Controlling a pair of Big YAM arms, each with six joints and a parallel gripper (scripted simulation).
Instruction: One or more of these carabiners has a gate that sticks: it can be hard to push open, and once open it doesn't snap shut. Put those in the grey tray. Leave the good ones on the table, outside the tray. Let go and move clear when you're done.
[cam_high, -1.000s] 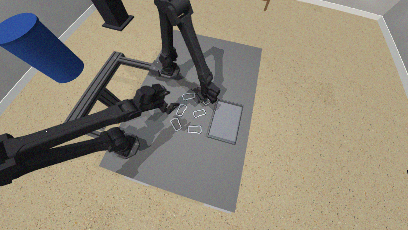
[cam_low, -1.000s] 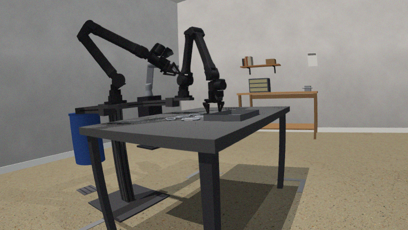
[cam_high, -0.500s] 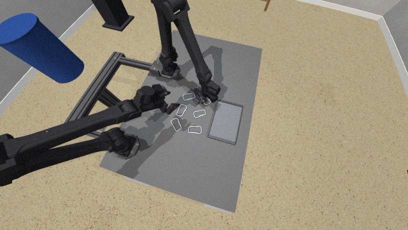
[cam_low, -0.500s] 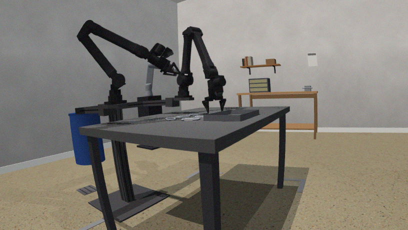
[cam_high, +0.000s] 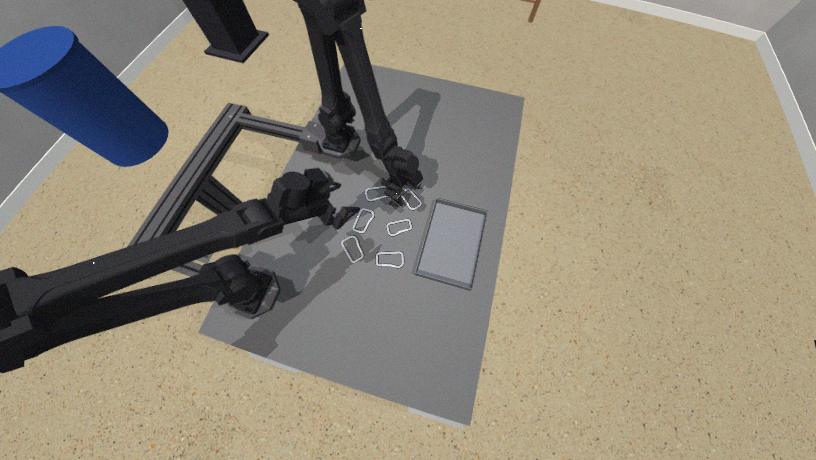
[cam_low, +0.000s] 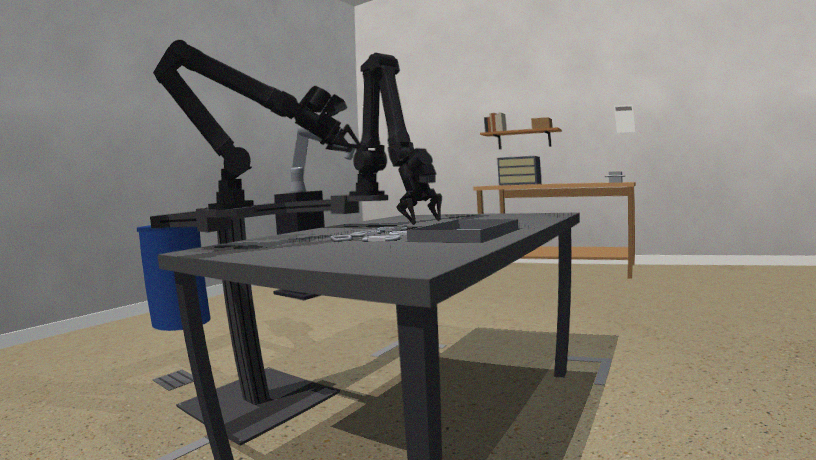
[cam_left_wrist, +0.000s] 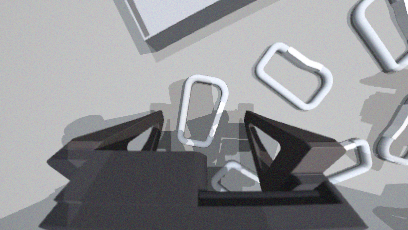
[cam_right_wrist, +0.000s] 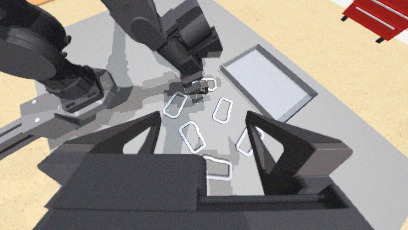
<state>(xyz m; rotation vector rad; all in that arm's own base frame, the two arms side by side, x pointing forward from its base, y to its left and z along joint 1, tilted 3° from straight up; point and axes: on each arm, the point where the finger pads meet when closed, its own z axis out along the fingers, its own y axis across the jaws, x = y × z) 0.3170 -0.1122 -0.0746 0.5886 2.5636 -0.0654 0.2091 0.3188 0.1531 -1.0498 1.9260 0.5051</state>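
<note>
My left hand is 21 cm short of the grey tray, 12 cm to the left of it and 2 cm above it.
</note>
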